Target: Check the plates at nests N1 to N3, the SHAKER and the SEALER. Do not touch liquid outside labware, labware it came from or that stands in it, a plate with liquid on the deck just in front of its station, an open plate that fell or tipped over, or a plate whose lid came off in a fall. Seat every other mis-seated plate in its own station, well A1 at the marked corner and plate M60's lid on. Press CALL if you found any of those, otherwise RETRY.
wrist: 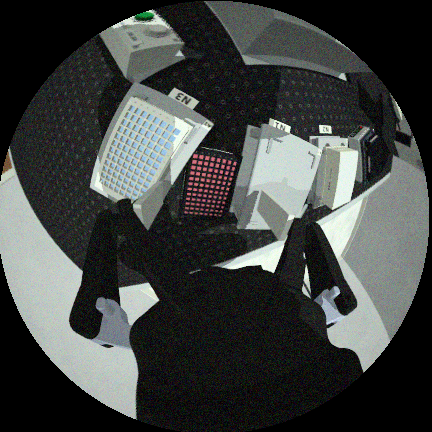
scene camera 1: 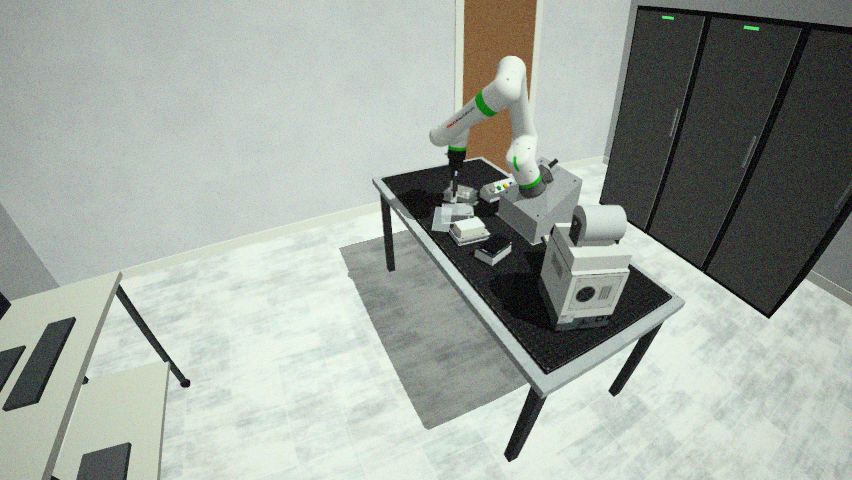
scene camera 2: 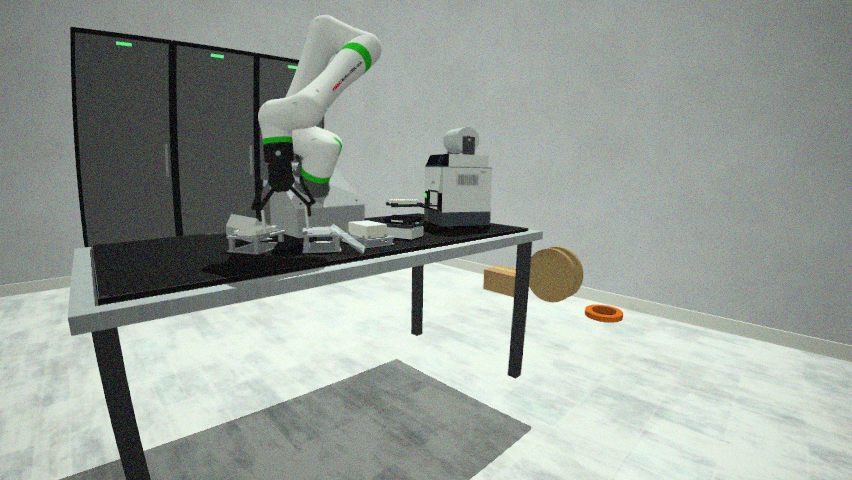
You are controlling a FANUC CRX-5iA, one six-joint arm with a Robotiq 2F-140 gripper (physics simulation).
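Frame: origin at the arm's base, x ahead, y left, z up, level; millimetres.
Where they show: gripper, fingertip midpoint: [wrist: 212,195] [scene camera 1: 452,197] [scene camera 2: 286,230]; arm's base, origin of the base link: [scene camera 1: 533,186] [scene camera 2: 311,186].
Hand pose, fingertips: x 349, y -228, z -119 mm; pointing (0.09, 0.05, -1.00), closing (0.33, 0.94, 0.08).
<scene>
Things, the pixels of their top centre, and the offset from my fingertips. "pt": a spot on its surface instead.
- pale plate with blue wells, middle of its top: [wrist: 131,157] [scene camera 2: 256,228] [scene camera 1: 460,188] dx -79, dy -78, dz +2 mm
- it tilted, middle of its top: [scene camera 2: 247,215] [scene camera 1: 499,182] dx -314, dy -52, dz +18 mm
- black plate with red wells, middle of its top: [wrist: 209,189] [scene camera 2: 287,244] dx +11, dy -1, dz -46 mm
- cream plate, middle of its top: [wrist: 346,179] [scene camera 2: 367,223] [scene camera 1: 469,223] dx +27, dy +282, dz +5 mm
- SHAKER, surface spot: [scene camera 2: 406,232] pt dx +51, dy +433, dz -37 mm
- SEALER, middle of its top: [scene camera 1: 601,205] [scene camera 2: 458,128] dx -159, dy +870, dz +390 mm
- button box, surface spot: [wrist: 145,52] pt dx -206, dy -30, dz +1 mm
My gripper [scene camera 1: 455,194] [scene camera 2: 283,217] [wrist: 212,195] is open and empty, low over the nests. In the wrist view, a pale plate with blue wells [wrist: 137,150] is on nest N3; scene camera 2 shows it tilted [scene camera 2: 243,225]. A black plate with red wells [wrist: 210,184] lies on the deck between N3 and nest N1 [wrist: 285,172] [scene camera 2: 321,240], whose top is bare. A cream plate [scene camera 1: 468,226] [scene camera 2: 367,228] [wrist: 344,175] sits at N2. The SHAKER [scene camera 1: 493,254] [scene camera 2: 406,232] bears a dark-topped item. The SEALER [scene camera 1: 587,286] [scene camera 2: 459,190] stands beyond. Corner A1 is unreadable.
A slanted translucent panel [scene camera 1: 441,218] [scene camera 2: 348,237] leans at the front of N1. The button box [scene camera 1: 498,188] [wrist: 145,52] is behind N3. The robot's grey base block [scene camera 1: 539,211] stands behind the nests. The table's front edge [scene camera 1: 453,268] runs close by them.
</scene>
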